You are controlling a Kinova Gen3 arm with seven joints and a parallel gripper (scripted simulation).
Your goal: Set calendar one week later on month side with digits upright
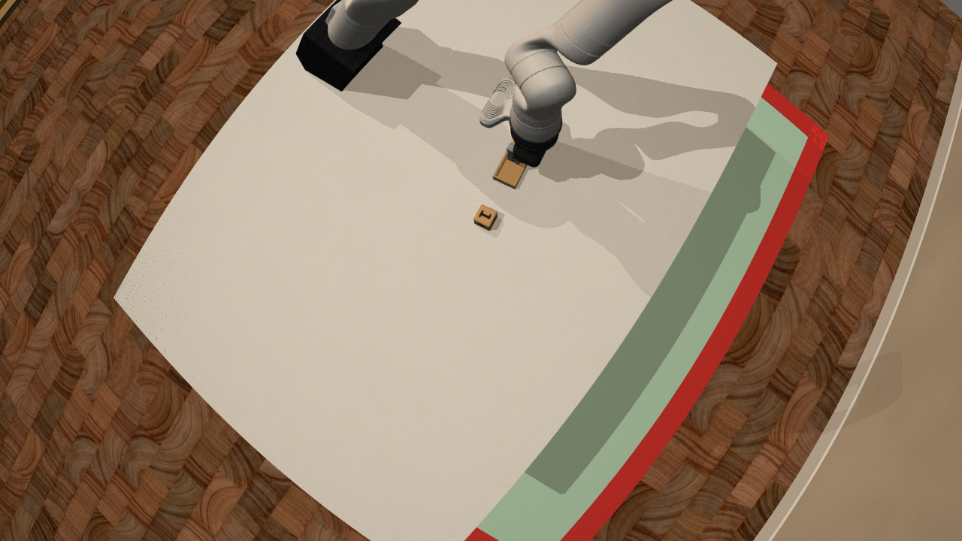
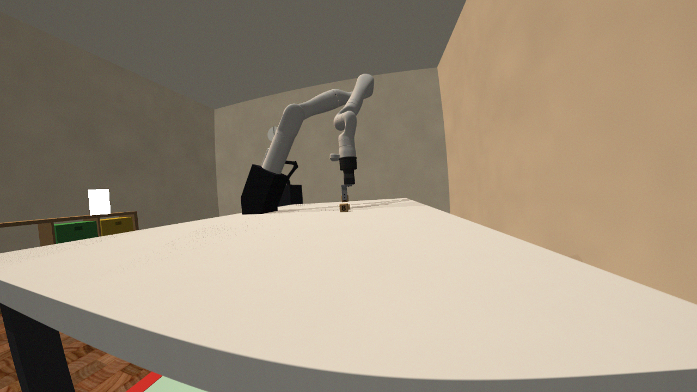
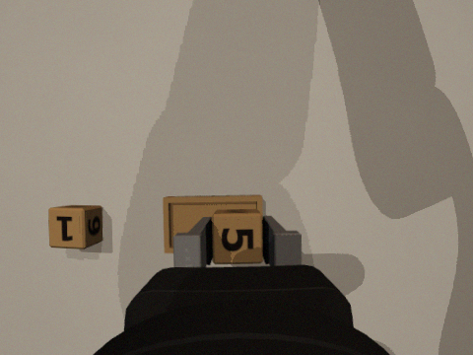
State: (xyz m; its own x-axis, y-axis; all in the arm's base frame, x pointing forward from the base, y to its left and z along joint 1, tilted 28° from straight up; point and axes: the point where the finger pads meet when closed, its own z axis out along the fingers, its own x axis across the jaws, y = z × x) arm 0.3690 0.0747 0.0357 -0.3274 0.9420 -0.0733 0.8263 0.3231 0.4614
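The wooden tray is 50 mm below my hand and 20 mm to the right of it.
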